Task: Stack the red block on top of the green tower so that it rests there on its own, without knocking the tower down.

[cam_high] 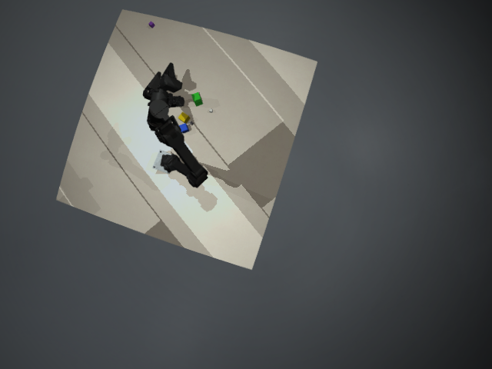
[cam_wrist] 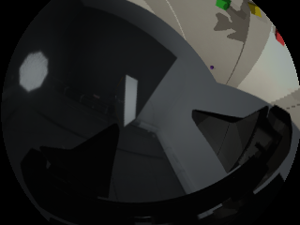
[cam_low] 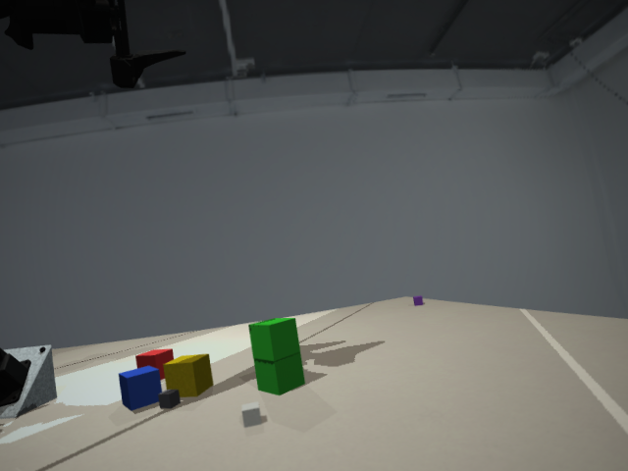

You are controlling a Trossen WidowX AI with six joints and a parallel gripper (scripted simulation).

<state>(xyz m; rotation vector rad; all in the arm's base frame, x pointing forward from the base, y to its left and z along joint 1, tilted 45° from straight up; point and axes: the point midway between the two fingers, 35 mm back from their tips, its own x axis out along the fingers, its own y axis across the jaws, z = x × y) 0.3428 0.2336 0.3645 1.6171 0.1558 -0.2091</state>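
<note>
The red block lies 120 mm behind my gripper tip, 170 mm to the left of it and 480 mm below it. From my gripper tip the other things lie so: dark cube 60 mm behind, 10 mm to the left, 490 mm below; yellow block 50 mm behind, 60 mm to the left, 480 mm below; blue block 100 mm behind, 40 mm to the left, 480 mm below.
</note>
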